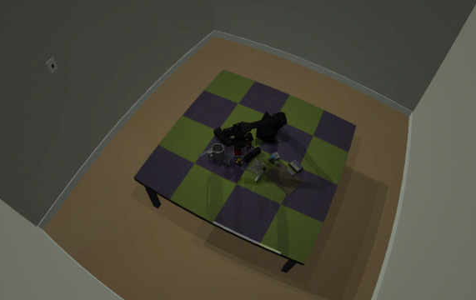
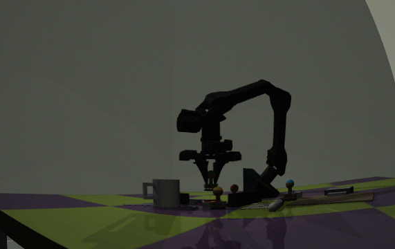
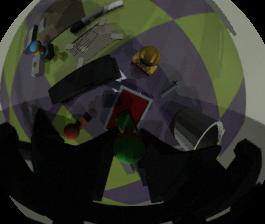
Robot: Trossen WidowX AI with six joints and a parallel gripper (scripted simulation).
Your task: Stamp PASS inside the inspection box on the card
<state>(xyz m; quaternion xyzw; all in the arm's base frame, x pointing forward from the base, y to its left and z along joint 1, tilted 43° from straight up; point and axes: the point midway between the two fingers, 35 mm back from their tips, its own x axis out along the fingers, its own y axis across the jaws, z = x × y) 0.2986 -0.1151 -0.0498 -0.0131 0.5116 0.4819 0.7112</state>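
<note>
The red ink pad lies 7 cm below my gripper tip. Also, from my gripper tip: orange-knobbed stamp 8 cm ahead, 5 cm to the left, 5 cm below; then red-knobbed stamp 8 cm behind, 5 cm to the left, 5 cm below; then green-knobbed stamp right at my gripper tip.
</note>
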